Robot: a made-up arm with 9 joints. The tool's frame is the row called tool. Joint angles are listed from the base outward.
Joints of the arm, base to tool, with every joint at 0 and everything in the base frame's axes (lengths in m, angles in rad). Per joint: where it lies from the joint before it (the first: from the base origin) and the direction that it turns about. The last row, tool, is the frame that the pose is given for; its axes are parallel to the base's.
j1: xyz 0 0 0.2 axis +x
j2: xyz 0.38 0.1 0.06 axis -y
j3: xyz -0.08 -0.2 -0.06 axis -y
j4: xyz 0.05 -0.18 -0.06 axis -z
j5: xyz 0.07 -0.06 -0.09 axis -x
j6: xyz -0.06 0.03 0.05 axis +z
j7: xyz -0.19 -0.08 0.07 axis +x
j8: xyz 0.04 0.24 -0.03 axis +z
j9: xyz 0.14 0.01 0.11 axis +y
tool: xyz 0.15 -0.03 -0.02
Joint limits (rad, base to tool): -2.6..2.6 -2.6..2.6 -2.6..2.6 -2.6..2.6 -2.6..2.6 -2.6..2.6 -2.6..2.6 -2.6..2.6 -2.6..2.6
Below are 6 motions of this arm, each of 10 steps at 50 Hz.
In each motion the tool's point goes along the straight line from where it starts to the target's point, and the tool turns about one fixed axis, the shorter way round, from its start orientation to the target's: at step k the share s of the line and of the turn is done. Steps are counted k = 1, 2, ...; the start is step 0. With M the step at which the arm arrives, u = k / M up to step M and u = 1 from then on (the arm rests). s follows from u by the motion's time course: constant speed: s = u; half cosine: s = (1 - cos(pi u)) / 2; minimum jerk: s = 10 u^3 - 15 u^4 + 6 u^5.
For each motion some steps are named. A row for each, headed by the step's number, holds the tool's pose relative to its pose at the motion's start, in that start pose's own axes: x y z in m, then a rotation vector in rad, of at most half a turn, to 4 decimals.
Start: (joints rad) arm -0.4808 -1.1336 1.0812 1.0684 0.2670 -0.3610 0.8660 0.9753 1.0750
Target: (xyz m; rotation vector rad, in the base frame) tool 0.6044 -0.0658 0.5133 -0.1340 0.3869 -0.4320
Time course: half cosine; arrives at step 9
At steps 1, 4, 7, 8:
1: -0.0005 -0.0001 0.0000 0.0009 -0.0007 -0.0012
4: -0.0074 -0.0011 -0.0001 0.0126 -0.0099 -0.0170
7: -0.0158 -0.0023 -0.0002 0.0269 -0.0212 -0.0364
8: -0.0174 -0.0026 -0.0003 0.0296 -0.0233 -0.0400

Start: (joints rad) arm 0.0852 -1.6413 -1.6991 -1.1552 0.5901 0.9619 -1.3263 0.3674 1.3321
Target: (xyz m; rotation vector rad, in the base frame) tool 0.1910 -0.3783 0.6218 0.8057 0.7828 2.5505
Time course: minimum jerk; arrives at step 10
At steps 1, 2, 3, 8, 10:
1: -0.0006 0.0002 -0.0002 -0.0002 -0.0003 0.0016
2: -0.0042 0.0012 -0.0010 -0.0012 -0.0017 0.0107
3: -0.0117 0.0035 -0.0029 -0.0034 -0.0049 0.0302
8: -0.0676 0.0200 -0.0169 -0.0194 -0.0282 0.1747
10: -0.0717 0.0213 -0.0179 -0.0206 -0.0300 0.1854

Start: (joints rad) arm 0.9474 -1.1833 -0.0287 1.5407 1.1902 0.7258 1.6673 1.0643 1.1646
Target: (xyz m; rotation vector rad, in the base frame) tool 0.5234 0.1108 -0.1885 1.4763 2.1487 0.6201
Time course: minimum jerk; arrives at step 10
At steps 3, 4, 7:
3: 0.0065 0.0024 -0.0002 -0.0090 0.0022 -0.0038
4: 0.0127 0.0046 -0.0003 -0.0176 0.0043 -0.0075
7: 0.0334 0.0121 -0.0009 -0.0463 0.0114 -0.0197

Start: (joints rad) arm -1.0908 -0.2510 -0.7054 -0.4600 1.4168 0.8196 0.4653 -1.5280 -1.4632
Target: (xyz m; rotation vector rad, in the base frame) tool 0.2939 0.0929 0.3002 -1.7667 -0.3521 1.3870
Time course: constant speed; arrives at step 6
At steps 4, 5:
4: -0.0003 0.0025 0.0092 -0.0334 -0.0430 0.0113
5: -0.0004 0.0031 0.0115 -0.0417 -0.0537 0.0142

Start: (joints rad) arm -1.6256 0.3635 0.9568 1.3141 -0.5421 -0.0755 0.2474 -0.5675 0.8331
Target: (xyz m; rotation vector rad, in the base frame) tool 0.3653 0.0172 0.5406 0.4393 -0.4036 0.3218
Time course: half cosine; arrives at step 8
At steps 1, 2, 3, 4, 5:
1: 0.0005 0.0010 -0.0006 -0.0019 0.0014 0.0005
2: 0.0019 0.0037 -0.0025 -0.0075 0.0053 0.0019
3: 0.0040 0.0078 -0.0052 -0.0158 0.0111 0.0041
4: 0.0064 0.0127 -0.0085 -0.0256 0.0180 0.0066
5: 0.0089 0.0176 -0.0117 -0.0354 0.0249 0.0092

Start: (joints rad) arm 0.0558 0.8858 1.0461 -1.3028 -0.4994 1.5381 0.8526 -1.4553 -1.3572
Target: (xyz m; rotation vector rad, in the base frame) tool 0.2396 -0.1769 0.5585 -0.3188 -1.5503 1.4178
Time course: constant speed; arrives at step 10
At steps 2, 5, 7, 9, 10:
2: -0.0055 -0.0111 -0.0083 0.0218 0.0039 -0.0322
5: -0.0137 -0.0278 -0.0207 0.0545 0.0098 -0.0805
7: -0.0192 -0.0390 -0.0290 0.0763 0.0137 -0.1128
9: -0.0247 -0.0501 -0.0372 0.0981 0.0177 -0.1450
10: -0.0275 -0.0557 -0.0414 0.1090 0.0196 -0.1611

